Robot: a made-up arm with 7 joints.
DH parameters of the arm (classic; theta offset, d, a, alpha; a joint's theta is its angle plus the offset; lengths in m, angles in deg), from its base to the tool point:
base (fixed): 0 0 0 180
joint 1: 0 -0.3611 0 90
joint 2: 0 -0.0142 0 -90
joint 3: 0 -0.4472 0 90
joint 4: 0 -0.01 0 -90
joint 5: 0 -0.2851 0 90
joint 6: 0 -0.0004 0 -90
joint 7: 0 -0.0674 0 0
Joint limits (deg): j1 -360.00..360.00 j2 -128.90..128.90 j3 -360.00..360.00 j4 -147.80..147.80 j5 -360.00..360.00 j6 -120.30..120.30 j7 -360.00..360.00
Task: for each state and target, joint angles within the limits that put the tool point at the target. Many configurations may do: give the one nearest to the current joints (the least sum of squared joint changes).
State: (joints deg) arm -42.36 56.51 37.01 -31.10 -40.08 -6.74 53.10
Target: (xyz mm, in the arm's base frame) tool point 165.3 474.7 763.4
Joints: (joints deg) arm -45.34 71.99 46.93 -70.07 -38.64 -12.89 53.10
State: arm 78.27 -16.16 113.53 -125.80 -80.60 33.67 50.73
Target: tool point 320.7 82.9 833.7
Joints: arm 88.90 -18.54 99.84 -86.98 -77.02 26.19 50.73
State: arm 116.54 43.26 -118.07 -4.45 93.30 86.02 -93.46
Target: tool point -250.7 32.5 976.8
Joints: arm 135.26 3.57 -102.42 -45.94 103.83 101.93 -93.46
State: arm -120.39 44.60 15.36 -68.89 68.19 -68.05 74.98
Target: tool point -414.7 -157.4 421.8
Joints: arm -163.53 93.28 64.53 -103.72 65.91 -72.80 74.98
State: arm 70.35 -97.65 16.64 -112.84 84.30 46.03 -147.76
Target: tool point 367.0 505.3 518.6
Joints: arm 110.03 -50.32 44.58 -71.38 78.46 38.90 -147.76
